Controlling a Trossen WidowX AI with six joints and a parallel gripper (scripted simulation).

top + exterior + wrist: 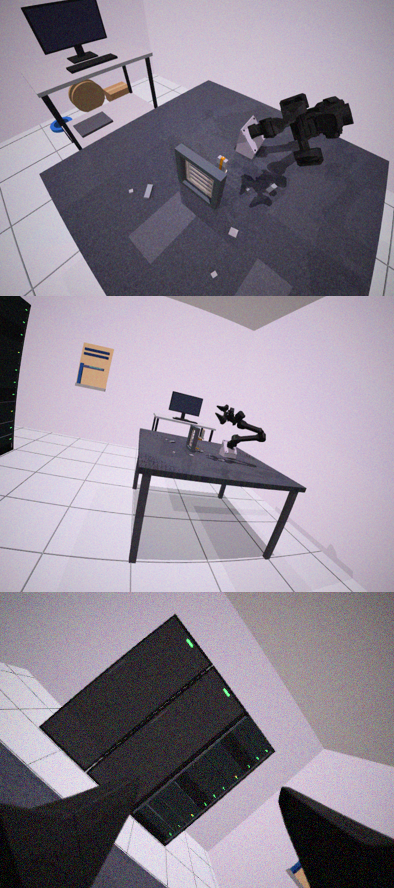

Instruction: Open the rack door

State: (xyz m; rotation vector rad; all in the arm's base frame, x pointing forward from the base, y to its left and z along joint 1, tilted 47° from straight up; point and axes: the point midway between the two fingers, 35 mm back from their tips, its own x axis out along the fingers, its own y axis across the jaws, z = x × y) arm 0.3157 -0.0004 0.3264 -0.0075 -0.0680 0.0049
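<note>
Now: the orange upright handle 10 mm ahead of my gripper tip, 170 mm to the right of it and 280 mm below it.
</note>
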